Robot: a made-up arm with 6 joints.
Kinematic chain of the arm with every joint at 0, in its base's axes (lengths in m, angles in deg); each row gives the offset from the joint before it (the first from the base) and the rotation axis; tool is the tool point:
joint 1: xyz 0 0 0.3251 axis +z
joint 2: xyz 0 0 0 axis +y
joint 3: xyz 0 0 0.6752 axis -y
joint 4: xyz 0 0 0 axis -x
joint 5: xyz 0.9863 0 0 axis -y
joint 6: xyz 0 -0.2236 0 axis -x
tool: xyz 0 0 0
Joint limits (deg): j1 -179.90..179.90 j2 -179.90..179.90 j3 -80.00..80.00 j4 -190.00..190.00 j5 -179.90..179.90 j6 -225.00..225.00
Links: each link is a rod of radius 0.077 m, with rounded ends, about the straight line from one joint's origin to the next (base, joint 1, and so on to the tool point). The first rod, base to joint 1, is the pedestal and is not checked.
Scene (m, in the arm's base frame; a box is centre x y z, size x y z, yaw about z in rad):
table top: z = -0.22
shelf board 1: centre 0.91 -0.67 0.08 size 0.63 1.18 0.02 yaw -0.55
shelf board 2: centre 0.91 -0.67 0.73 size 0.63 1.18 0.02 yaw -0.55
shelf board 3: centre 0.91 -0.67 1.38 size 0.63 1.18 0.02 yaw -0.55
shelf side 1: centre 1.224 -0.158 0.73 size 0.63 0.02 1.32 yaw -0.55
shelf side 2: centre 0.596 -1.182 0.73 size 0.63 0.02 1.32 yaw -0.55
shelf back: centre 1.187 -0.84 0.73 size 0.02 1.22 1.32 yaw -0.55
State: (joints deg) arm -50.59 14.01 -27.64 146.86 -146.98 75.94
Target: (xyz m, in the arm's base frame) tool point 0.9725 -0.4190 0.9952
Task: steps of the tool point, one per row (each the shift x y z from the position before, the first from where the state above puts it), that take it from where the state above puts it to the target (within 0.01 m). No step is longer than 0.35 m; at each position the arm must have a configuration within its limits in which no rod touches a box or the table.
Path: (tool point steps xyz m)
1: -0.1357 0.0585 0.0352
2: -0.1210 0.0761 -0.0003
3: -0.1008 0.0845 -0.0349
4: 0.1225 0.0795 0.2829
5: 0.0129 0.1836 0.2962
6: 0.0944 -0.0618 0.0364
7: 0.1052 -0.0661 0.0134
8: 0.1121 -0.0677 -0.0117
9: 0.1150 -0.0660 -0.0382

